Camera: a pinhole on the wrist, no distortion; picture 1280 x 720 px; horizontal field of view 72.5 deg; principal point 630.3 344.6 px. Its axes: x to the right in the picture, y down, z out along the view. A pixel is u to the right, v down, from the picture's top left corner.
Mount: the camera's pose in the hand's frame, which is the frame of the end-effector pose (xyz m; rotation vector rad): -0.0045 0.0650 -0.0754 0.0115 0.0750 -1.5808
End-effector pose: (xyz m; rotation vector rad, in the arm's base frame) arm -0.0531 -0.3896 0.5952 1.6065 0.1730 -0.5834
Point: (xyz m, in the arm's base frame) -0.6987 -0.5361 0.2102
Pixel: outside the picture
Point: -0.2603 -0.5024 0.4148
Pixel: outside the picture
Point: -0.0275 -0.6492 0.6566
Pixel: 482 465
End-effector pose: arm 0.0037 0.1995 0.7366 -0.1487 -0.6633 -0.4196
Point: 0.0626 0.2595 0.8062
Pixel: outside the picture
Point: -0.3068 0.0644 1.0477
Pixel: 1169 359
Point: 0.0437 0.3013 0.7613
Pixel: 184 437
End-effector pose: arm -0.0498 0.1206 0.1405 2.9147 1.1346 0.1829
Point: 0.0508 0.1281 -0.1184
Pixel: 621 450
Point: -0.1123 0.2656 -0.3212
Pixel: 963 326
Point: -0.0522 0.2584 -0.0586
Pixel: 1118 540
